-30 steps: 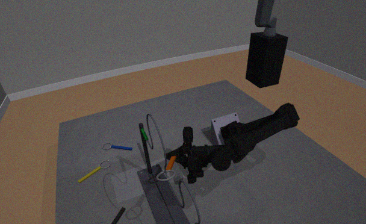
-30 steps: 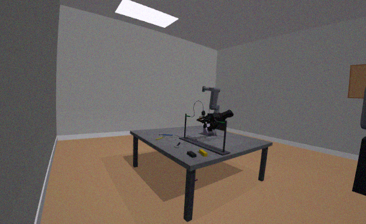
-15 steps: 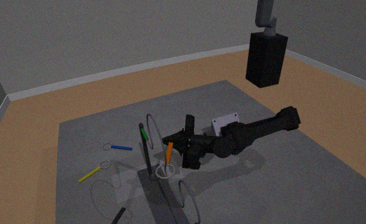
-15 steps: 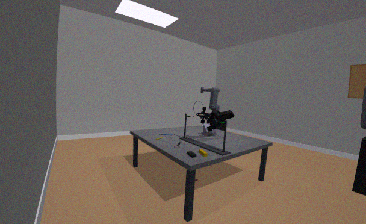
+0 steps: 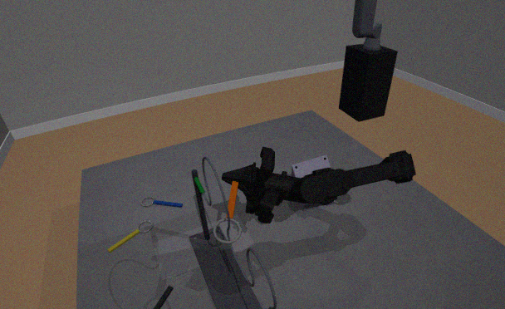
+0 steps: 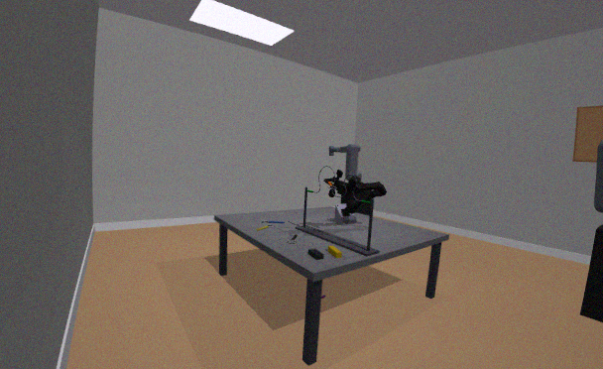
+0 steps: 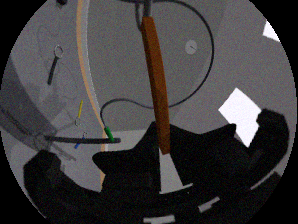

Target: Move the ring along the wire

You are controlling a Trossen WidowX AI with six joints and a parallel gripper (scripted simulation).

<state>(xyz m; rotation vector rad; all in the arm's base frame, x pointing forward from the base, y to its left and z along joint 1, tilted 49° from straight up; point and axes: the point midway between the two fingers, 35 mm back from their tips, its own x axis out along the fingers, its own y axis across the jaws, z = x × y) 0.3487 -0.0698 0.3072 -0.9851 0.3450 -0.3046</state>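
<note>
Right now the orange-handled ring is 90 mm to the left of my gripper tip, 30 mm below it and 10 mm ahead of it. From my gripper tip the other things lie so: yellow-handled ring (350 mm below, 280 mm ahead, 250 mm to the right); blue-handled ring (380 mm to the right, 350 mm below, 190 mm ahead); yellow block (380 mm to the left, 340 mm below, 190 mm ahead).
</note>
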